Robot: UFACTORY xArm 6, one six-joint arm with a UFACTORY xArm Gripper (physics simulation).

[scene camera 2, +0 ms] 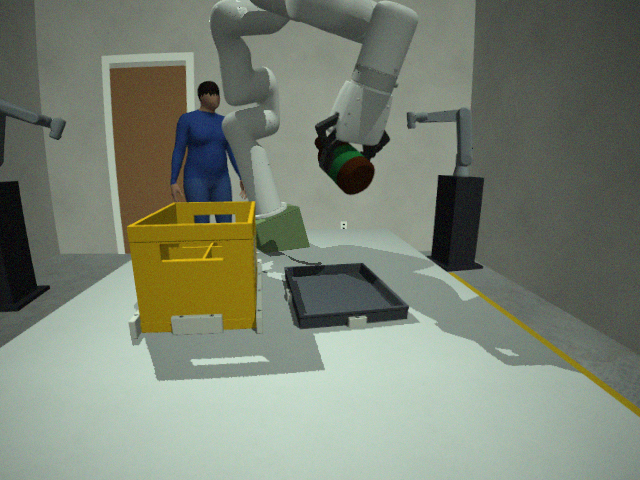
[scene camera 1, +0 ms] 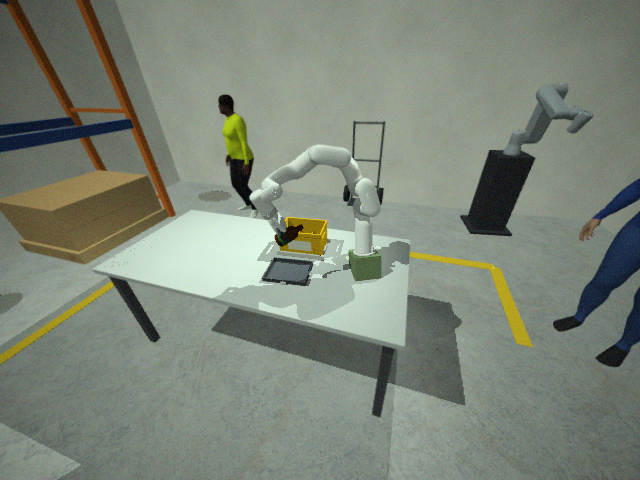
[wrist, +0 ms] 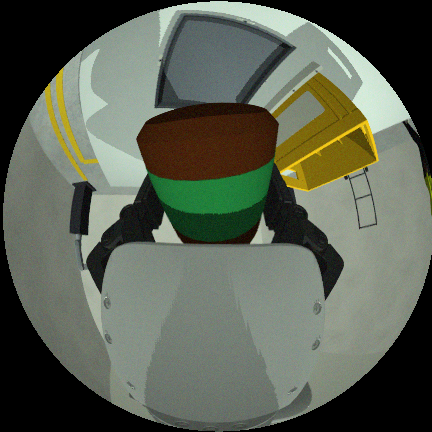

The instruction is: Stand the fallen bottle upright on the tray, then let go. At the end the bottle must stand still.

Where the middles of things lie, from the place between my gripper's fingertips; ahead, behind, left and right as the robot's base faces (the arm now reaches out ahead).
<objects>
My hand is 2 cm short of the dark tray (scene camera 2: 322, 295), 1 cm to the left of it and 24 cm above it. Also, from my hand: yellow crate (scene camera 2: 180, 268) 1 cm behind, 26 cm to the right, 16 cm below.
</objects>
